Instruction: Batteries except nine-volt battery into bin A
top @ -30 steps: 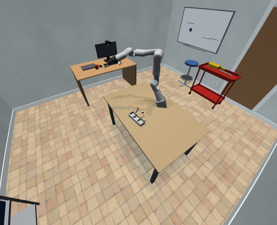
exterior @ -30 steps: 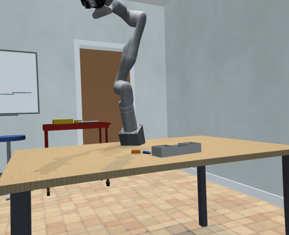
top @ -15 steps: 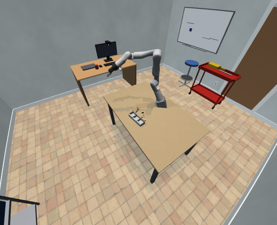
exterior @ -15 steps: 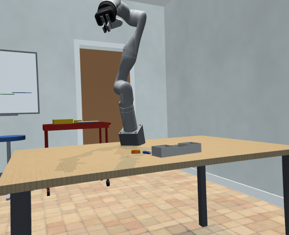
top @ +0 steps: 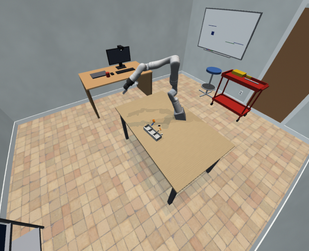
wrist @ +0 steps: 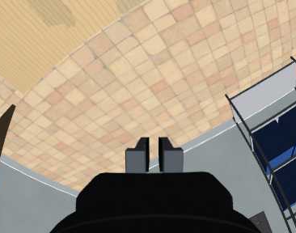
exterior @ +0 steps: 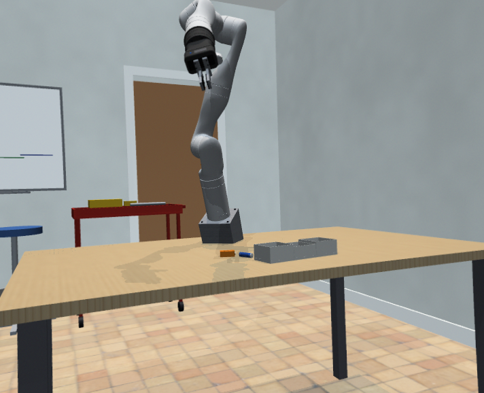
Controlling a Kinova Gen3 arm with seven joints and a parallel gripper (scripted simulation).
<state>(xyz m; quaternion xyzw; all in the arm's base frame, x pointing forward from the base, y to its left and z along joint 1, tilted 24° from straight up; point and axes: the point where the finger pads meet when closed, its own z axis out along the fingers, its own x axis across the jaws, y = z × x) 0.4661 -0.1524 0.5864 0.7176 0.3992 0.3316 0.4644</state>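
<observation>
Now: the bin row 120 mm behind my hand, 340 mm to the left of it and 440 mm below it. Also, from my hand: black USB stick 270 mm behind, 290 mm to the left, 460 mm below; then blue cylindrical battery 220 mm behind, 220 mm to the left, 460 mm below; then orange nine-volt battery 270 mm behind, 190 mm to the left, 450 mm below.
</observation>
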